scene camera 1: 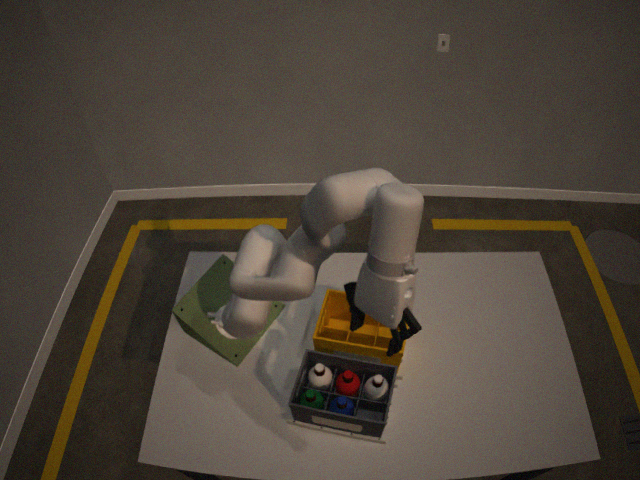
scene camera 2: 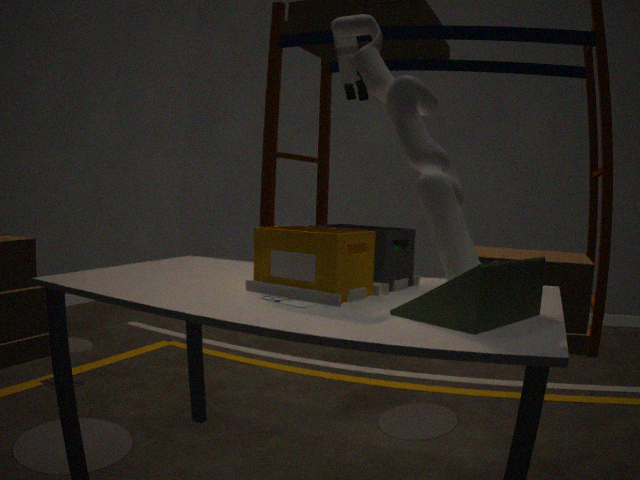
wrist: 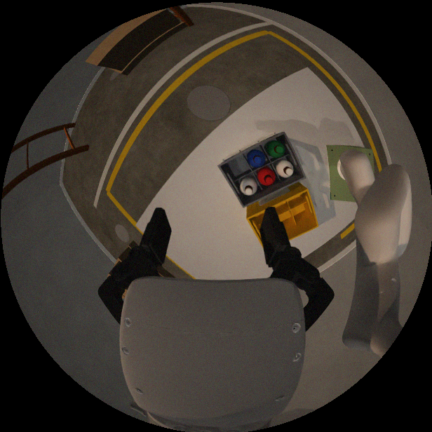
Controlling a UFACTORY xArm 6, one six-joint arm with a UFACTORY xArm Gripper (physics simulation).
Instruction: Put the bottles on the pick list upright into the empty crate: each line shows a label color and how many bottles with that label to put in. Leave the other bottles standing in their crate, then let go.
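Places are measured from the arm's base along level axes (x down, y left, z ahead), in metres.
Pixels of known places: gripper, fingertip midpoint: (scene camera 1: 374,340) (scene camera 2: 357,99).
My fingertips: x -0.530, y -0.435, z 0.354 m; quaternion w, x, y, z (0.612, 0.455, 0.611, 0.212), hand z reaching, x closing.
Note:
Ahead of a thing's pixels: the offset from my fingertips to its top centre. "spot": to the spot under its first point. Level surfaces: height alone.
The grey crate @(dx +0.415, dy +0.087, dz -0.035 m) (scene camera 1: 372,427) (scene camera 2: 395,263) (wrist: 272,192) holds upright bottles: white @(dx +0.427, dy +0.166, dz -0.093 m) (scene camera 1: 320,378) (wrist: 284,169), red @(dx +0.427, dy +0.127, dz -0.016 m) (scene camera 1: 347,383) (wrist: 266,176), another white @(dx +0.427, dy +0.094, dz +0.066 m) (scene camera 1: 376,388) (wrist: 248,187), green @(dx +0.427, dy +0.087, dz -0.133 m) (scene camera 1: 312,399) (wrist: 275,149) and blue @(dx +0.427, dy +0.049, dz -0.050 m) (scene camera 1: 341,406) (wrist: 256,158). Its front right compartment in scene camera 1 is empty. The yellow crate @(dx +0.415, dy +0.292, dz +0.067 m) (scene camera 1: 330,343) (scene camera 2: 325,268) (wrist: 305,230) stands against it; its visible compartments are empty, some hidden by the gripper. My gripper (scene camera 1: 374,341) (scene camera 2: 357,98) (wrist: 214,218) is open and empty, high above the crates. A small card @(spot: dx +0.590, dy +0.419, dz +0.133 m) (scene camera 2: 276,299) with a blue mark lies beside the yellow crate, too small to read.
The green wedge-shaped base (scene camera 1: 199,330) (scene camera 2: 475,304) (wrist: 340,192) stands under the arm at one side of the white table @(dx +0.590 m) (scene camera 1: 480,361). Low pale strips @(spot: dx +0.572, dy +0.395, dz +0.092 m) (scene camera 2: 294,292) edge the foot of the crates. A tall orange rack (scene camera 2: 267,155) stands behind the table.

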